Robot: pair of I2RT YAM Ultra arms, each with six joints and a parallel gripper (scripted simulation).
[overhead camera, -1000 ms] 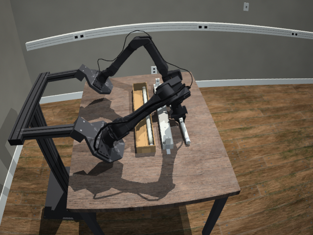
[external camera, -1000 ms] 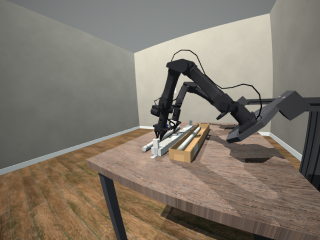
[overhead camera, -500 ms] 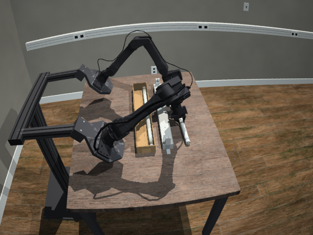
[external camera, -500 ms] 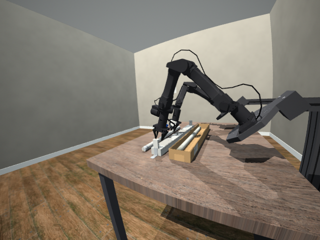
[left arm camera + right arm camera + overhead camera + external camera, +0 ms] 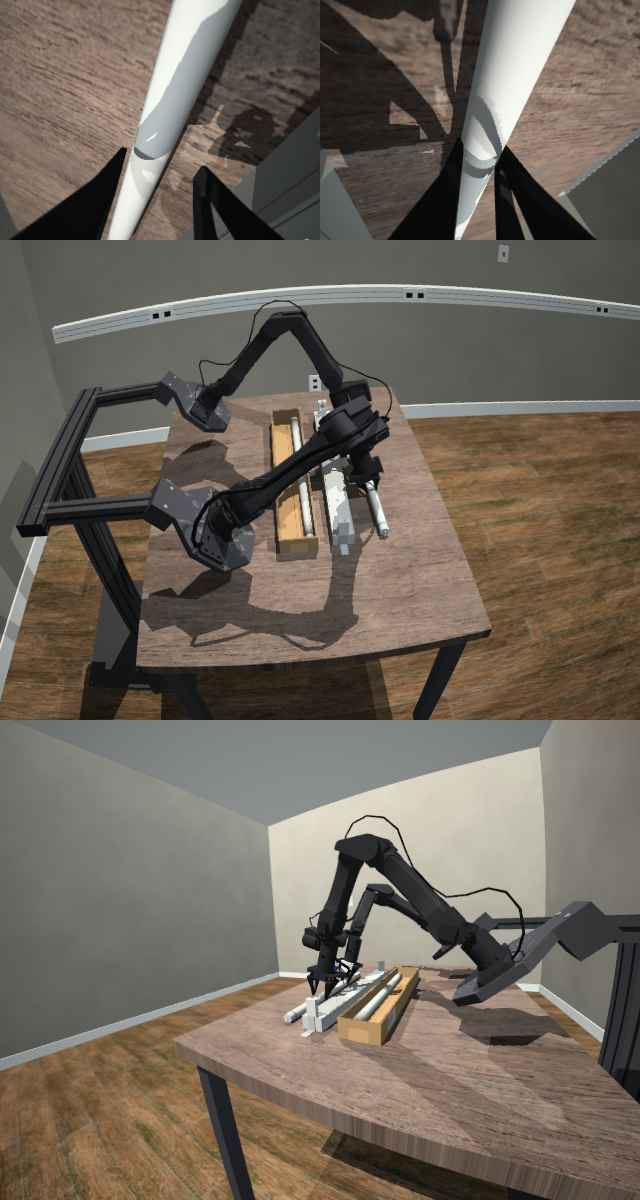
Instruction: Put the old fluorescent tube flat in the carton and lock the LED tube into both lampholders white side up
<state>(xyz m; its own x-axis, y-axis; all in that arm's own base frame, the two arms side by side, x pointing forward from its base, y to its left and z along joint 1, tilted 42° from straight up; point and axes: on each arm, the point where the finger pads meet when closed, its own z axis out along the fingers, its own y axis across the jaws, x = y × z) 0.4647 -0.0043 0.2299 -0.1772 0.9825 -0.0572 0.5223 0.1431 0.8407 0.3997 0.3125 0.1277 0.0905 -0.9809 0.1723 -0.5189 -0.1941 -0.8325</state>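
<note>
My left gripper is now 120 mm to the left of the LED tube and 20 mm above it. The rest, counted from my left hand: old fluorescent tube 200 mm behind, 100 mm to the right, 10 mm below; then light fixture 110 mm to the right, 100 mm behind, 20 mm above; then carton 230 mm behind, 100 mm to the right.
The LED tube is 12 cm to the left of my right hand, 1 cm below it and 1 cm ahead of it. Also, from my right hand: old fluorescent tube: 18 cm behind, 14 cm to the left; light fixture: 13 cm to the left, 9 cm behind, 3 cm above; carton: 22 cm behind, 15 cm to the left, 1 cm above.
</note>
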